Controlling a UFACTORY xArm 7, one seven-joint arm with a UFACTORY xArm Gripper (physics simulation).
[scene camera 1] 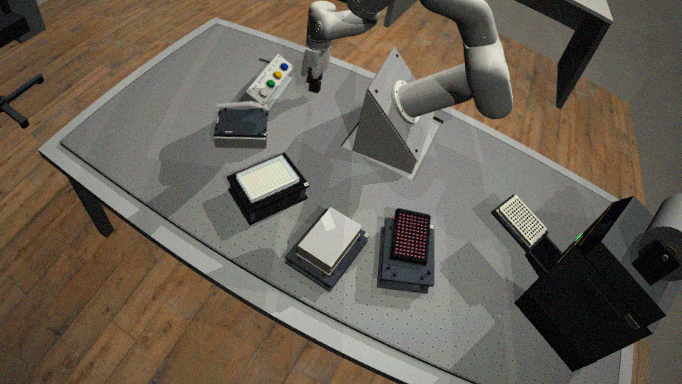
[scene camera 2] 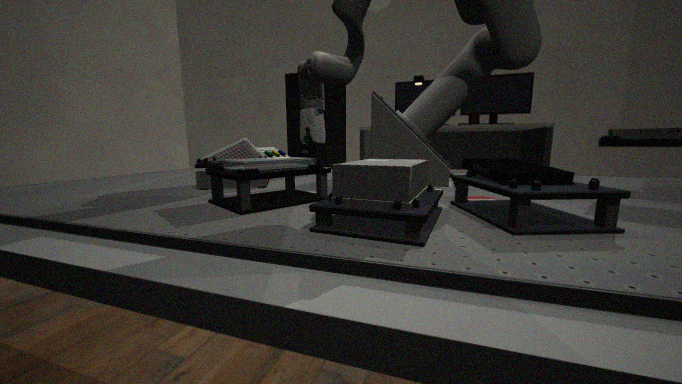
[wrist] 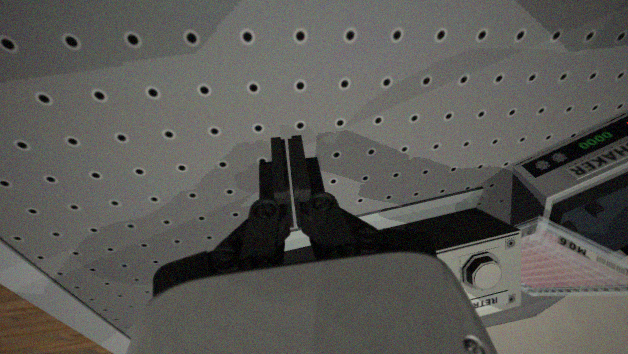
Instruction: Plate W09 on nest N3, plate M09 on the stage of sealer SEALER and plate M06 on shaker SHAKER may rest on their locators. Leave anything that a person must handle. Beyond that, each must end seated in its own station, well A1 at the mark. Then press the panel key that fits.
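Observation:
My gripper [scene camera 1: 314, 90] [scene camera 2: 314, 149] [wrist: 287, 156] is shut and empty, above the table beside the key panel [scene camera 1: 260, 80] [wrist: 445, 257]. The panel has blue, yellow, green and white keys; in the wrist view RETRY is partly readable by the white key. Plate M06 [scene camera 2: 239, 151] [wrist: 565, 260] is tilted at the edge of the shaker [scene camera 1: 241, 125] [wrist: 545, 177], beside the panel. A pale plate [scene camera 1: 522, 220] lies on the sealer's stage. A dark plate with red wells [scene camera 1: 411, 235] [scene camera 2: 525, 172] sits towards one end of its nest, looking tilted. Nest labels and A1 marks are unreadable.
A pale clear-edged plate [scene camera 1: 267, 177] is on a black nest [scene camera 1: 255, 212]. A white block-like item [scene camera 1: 330, 237] [scene camera 2: 375, 180] is on the middle nest [scene camera 1: 325, 282]. The black sealer [scene camera 1: 585, 305] stands right. The arm's wedge mount [scene camera 1: 382, 130] stands beyond the nests.

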